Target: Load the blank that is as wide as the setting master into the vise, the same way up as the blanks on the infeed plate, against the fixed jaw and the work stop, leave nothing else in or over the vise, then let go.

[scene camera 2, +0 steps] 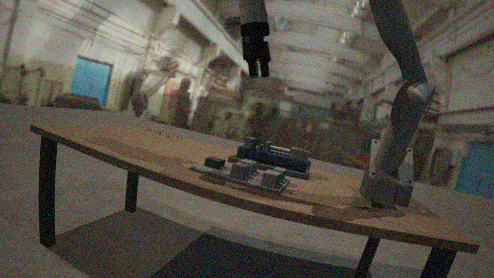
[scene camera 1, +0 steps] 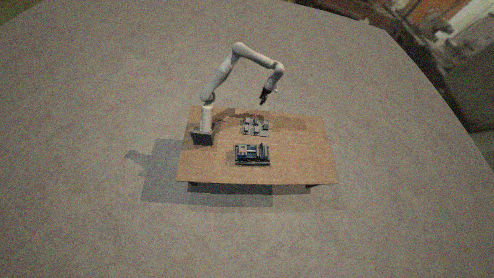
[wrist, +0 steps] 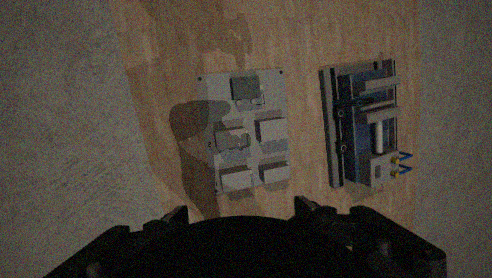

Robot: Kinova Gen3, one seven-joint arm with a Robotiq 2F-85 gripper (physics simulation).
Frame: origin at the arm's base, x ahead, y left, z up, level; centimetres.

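Seen in the pictures: gripper, between the fingertips: (scene camera 2: 260, 77) (scene camera 1: 260, 101) (wrist: 241, 213); arm's base, origin of its link: (scene camera 2: 386, 161) (scene camera 1: 205, 130).
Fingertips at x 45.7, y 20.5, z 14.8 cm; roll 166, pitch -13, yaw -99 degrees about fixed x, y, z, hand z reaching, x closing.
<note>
Offsets run from my fingertips to a thing's middle. "*": to the spot under its first point. Level surfaces: height alone.
My gripper (scene camera 1: 262, 103) (scene camera 2: 259, 75) (wrist: 241, 213) is open and empty, high above the table. The infeed plate @(dx +0.4, dy -8.7, dz -27.6 cm) (scene camera 2: 199, 170) (wrist: 270, 95) carries several light grey blanks, among them one at the inner upper spot @(* dx +0.3, dy -13.1, dz -23.6 cm) (wrist: 273, 129), one in shadow (wrist: 232, 140) and two lower ones @(dx -8.1, dy -3.1, dz -25.4 cm) (wrist: 236, 179) @(dx -9.6, dy -11.9, dz -25.4 cm) (wrist: 276, 173) in the wrist view. A darker grey-green block @(dx +9.6, dy -9.7, dz -26.0 cm) (scene camera 2: 215, 161) (wrist: 245, 88), perhaps the setting master, sits at the plate's other end. The blue vise @(dx -5.5, dy -37.4, dz -23.1 cm) (scene camera 1: 252, 155) (wrist: 359, 145) stands beside the plate. No blank shows between its jaws. I cannot tell which blank matches in width.
The wooden table @(dz -28.0 cm) (scene camera 1: 300, 160) (scene camera 2: 150, 141) carries the plate, the vise and the arm's base (scene camera 1: 202, 136) (scene camera 2: 386, 191). Two blue fittings (wrist: 405, 156) (wrist: 405, 170) stick out from the vise's end block @(dx -14.9, dy -34.0, dz -18.4 cm) (wrist: 380, 170). The arm's shadow falls across part of the plate.
</note>
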